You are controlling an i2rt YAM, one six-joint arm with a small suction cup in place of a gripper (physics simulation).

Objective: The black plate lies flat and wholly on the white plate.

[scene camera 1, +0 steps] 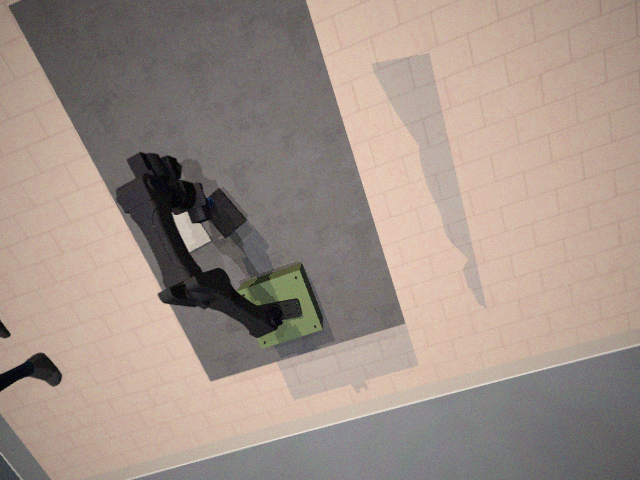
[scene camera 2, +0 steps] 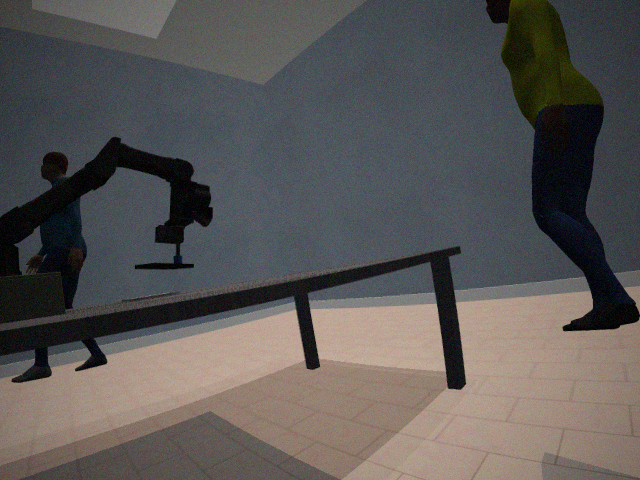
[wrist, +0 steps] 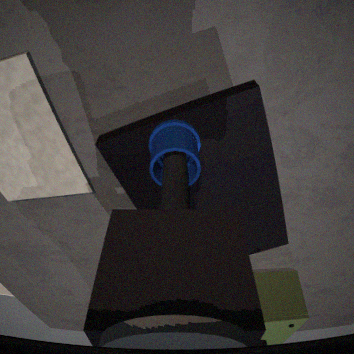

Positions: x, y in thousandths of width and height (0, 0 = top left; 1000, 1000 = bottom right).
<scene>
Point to a black plate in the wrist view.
At 674, 482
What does the white plate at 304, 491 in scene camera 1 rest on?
The table.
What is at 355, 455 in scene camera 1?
A black plate.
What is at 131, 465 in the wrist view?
A white plate.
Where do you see my suction cup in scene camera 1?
At 309, 430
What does my suction cup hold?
A black plate.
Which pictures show my suction cup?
Scene camera 1, scene camera 2 and the wrist view: all of them.
</scene>
